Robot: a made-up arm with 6 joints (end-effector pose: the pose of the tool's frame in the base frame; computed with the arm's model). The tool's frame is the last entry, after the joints.
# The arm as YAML. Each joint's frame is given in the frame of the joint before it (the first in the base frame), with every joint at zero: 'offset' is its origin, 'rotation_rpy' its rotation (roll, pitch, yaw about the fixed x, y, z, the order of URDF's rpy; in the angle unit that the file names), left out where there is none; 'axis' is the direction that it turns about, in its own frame. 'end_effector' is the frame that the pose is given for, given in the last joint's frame.
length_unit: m
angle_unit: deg
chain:
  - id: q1
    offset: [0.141, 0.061, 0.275]
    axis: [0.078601, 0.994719, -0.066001]
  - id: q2
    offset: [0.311, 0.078, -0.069]
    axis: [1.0, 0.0, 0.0]
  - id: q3
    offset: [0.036, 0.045, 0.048]
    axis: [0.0, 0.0, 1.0]
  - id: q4
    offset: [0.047, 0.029, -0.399]
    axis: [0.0, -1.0, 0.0]
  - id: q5
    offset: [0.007, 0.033, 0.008]
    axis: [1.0, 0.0, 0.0]
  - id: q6
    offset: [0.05, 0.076, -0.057]
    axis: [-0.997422, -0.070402, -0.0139]
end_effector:
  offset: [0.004, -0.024, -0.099]
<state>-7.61 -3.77 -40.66 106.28 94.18 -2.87</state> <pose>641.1 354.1 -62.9 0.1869 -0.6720 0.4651 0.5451</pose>
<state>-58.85 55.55 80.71 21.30 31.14 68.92</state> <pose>398.1 584.6 403.6 0.0676 -0.8273 0.4400 0.3426</pose>
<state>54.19 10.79 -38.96 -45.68 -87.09 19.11</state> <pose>-31.0 188.2 -294.2 -0.3866 0.7168 0.3845 0.4346</pose>
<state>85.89 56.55 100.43 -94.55 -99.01 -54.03</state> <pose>-55.8 506.7 -189.7 0.0838 0.2548 0.8302 0.4887</pose>
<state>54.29 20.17 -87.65 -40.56 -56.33 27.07</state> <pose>-56.7 327.7 -251.3 -0.1897 0.9159 -0.1118 0.3355</pose>
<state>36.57 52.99 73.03 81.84 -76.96 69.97</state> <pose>352.1 414.8 -73.3 -0.3562 -0.1300 -0.5461 0.7470</pose>
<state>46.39 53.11 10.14 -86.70 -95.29 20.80</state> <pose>213.2 470.4 -242.0 -0.0994 0.2128 0.7830 0.5760</pose>
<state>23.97 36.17 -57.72 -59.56 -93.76 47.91</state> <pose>313.6 326.0 -255.0 -0.3417 0.5326 0.5088 0.5837</pose>
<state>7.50 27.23 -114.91 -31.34 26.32 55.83</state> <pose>475.5 310.0 -265.5 0.1514 0.5390 -0.6726 0.4839</pose>
